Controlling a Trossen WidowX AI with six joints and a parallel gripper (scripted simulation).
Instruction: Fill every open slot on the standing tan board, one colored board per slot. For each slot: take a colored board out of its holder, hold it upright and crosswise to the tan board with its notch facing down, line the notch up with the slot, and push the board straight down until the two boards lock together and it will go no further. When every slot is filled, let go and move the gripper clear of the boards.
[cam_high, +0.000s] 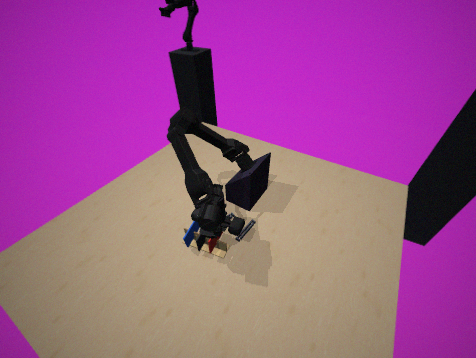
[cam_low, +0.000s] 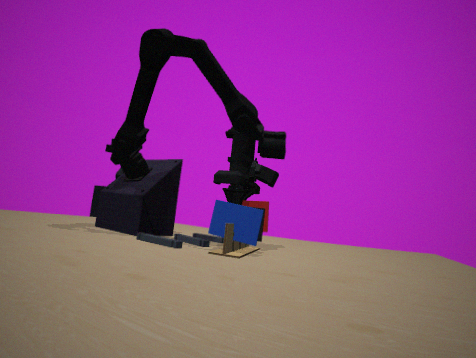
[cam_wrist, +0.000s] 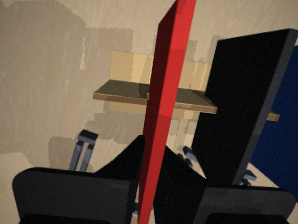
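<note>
The black board is 5 cm to the right of my gripper tip, 3 cm ahead of it and 1 cm below it. Round my gripper tip: blue board: 10 cm to the right, 4 cm ahead, 1 cm below; red board: 3 cm ahead; tan board: 5 cm to the right, 4 cm below, 3 cm ahead.
</note>
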